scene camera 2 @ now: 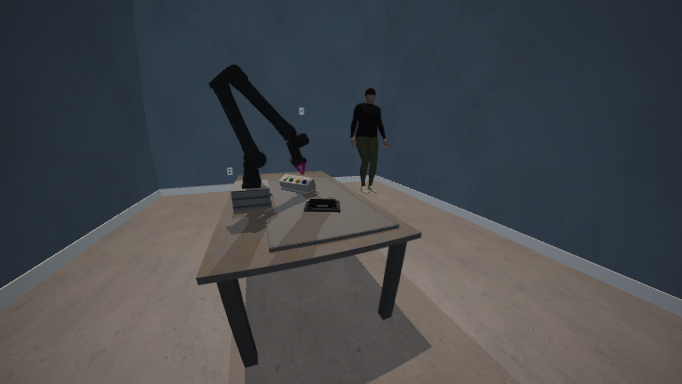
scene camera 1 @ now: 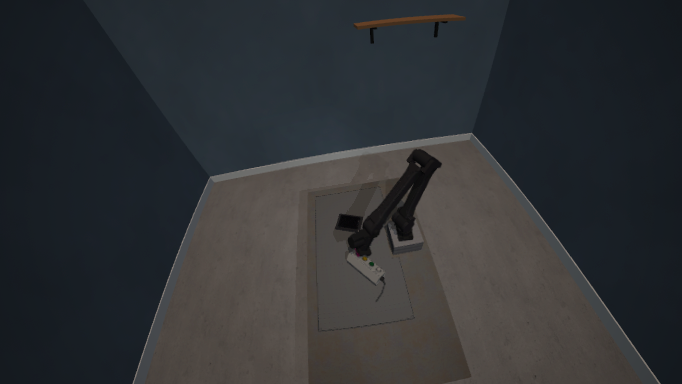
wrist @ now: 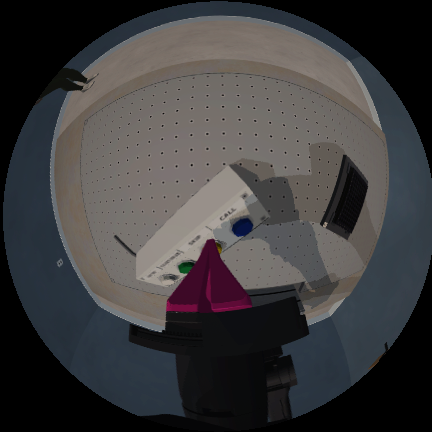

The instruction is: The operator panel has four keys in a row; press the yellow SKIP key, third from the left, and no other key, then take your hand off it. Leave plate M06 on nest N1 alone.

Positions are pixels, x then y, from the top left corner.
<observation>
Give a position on a black tray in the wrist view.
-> At 350, 202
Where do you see a white button box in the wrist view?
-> At 210, 212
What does the gripper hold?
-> Nothing.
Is the gripper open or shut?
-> Shut.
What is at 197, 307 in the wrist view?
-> The gripper.
</observation>
